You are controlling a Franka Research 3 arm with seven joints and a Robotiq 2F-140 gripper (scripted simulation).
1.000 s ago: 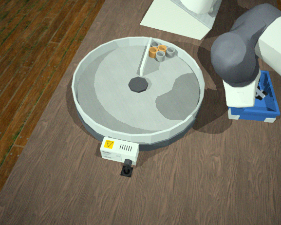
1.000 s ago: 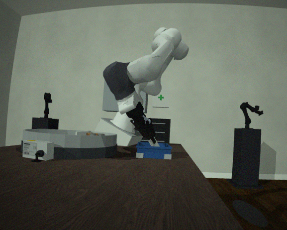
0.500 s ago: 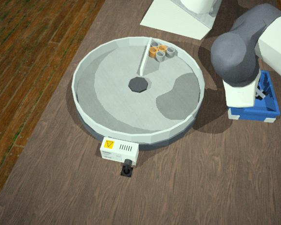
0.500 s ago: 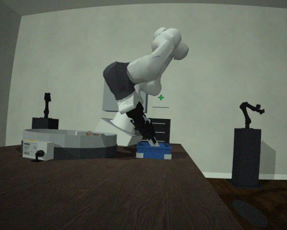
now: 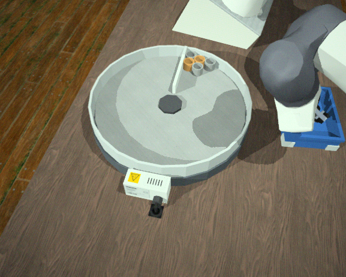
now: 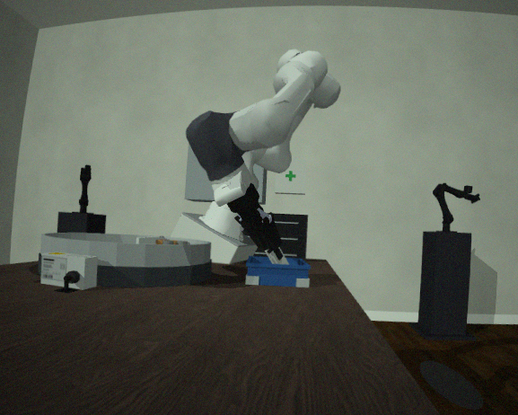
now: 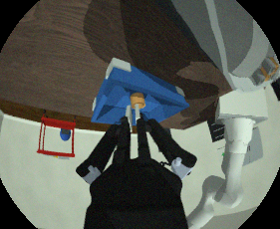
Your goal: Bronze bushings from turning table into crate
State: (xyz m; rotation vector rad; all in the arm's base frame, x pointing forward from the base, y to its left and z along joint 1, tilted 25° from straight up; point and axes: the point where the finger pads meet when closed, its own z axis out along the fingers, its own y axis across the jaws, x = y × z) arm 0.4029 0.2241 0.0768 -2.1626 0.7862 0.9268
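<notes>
Right now my hand is 30 mm above the blue crate and 20 mm past it. From my hand the other things lie so: round turning table (380 mm to the right, 40 mm ahead, 10 mm below).
</notes>
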